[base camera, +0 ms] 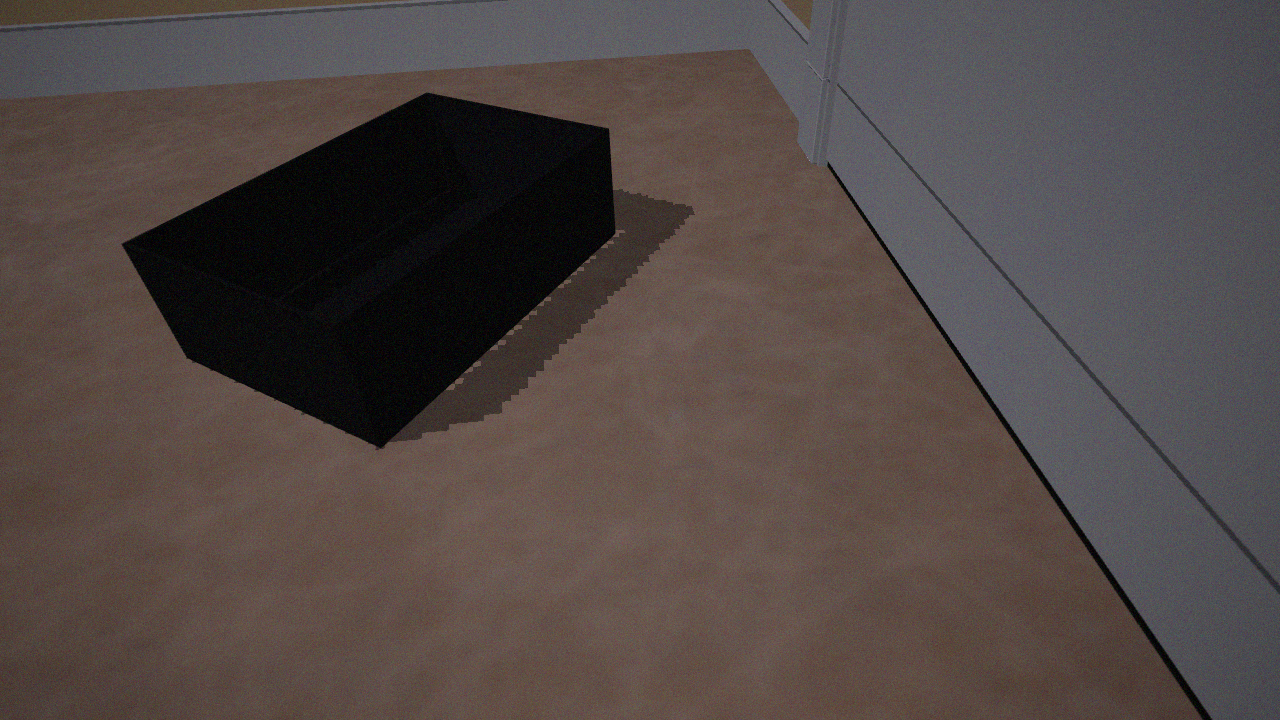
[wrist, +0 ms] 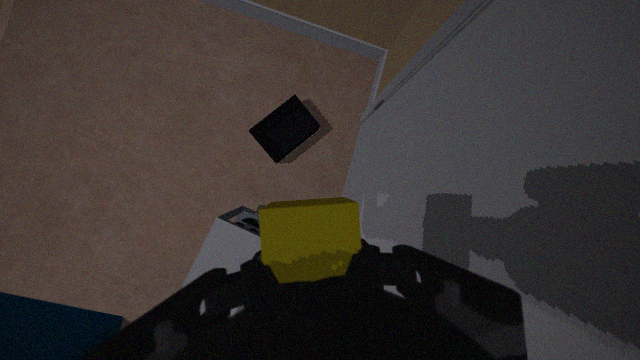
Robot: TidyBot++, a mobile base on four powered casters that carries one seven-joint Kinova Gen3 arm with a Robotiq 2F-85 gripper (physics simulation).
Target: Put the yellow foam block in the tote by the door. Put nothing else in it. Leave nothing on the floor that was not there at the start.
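Frame: origin at the arm's base, x ahead, y up, z right, level; metres.
Where they show: gripper, fingertip midpoint: (wrist: 311,249).
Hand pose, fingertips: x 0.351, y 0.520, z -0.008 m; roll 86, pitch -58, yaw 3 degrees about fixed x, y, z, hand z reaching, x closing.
Note:
Each offset is from my fingertips to the top centre of the thing.
The yellow foam block {dx -0.003, dy +0.046, dz +0.001 m} (wrist: 310,232) is between the fingertips of my gripper (wrist: 311,249) in the wrist view. The gripper is shut on it and holds it up above the floor. The black tote {dx +0.245, dy -0.817, dz -0.225 m} (base camera: 483,277) (wrist: 285,130) stands upright on the floor, open at the top, left of centre in the base camera view and beyond the block in the wrist view. The part of its inside that shows is dark, and I see no object in it. The gripper and block do not show in the base camera view.
A grey-white door panel (base camera: 1074,223) (wrist: 450,125) rises on the right of the tote. A wall with a pale baseboard (base camera: 358,44) (wrist: 320,32) runs behind it. My white base (wrist: 215,255) shows below the block. A dark blue object (wrist: 50,325) is at the wrist view's lower left.

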